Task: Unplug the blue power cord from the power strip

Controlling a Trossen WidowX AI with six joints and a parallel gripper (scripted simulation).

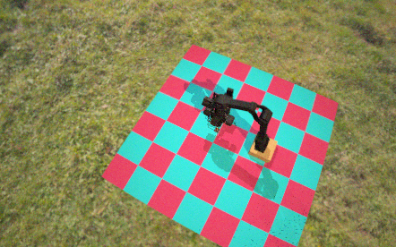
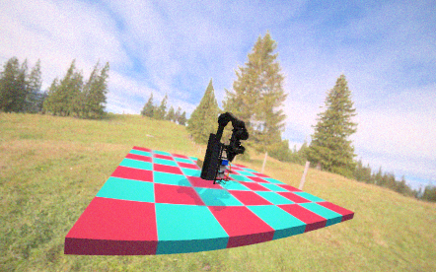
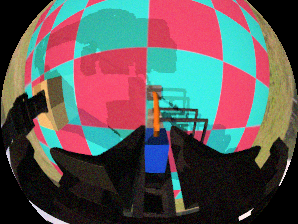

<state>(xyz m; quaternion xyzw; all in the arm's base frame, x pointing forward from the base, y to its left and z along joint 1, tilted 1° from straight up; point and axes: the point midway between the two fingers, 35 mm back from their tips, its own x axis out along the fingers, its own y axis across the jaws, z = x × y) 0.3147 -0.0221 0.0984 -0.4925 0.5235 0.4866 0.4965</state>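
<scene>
My gripper tip is 6 cm to the left of the blue plug.
</scene>
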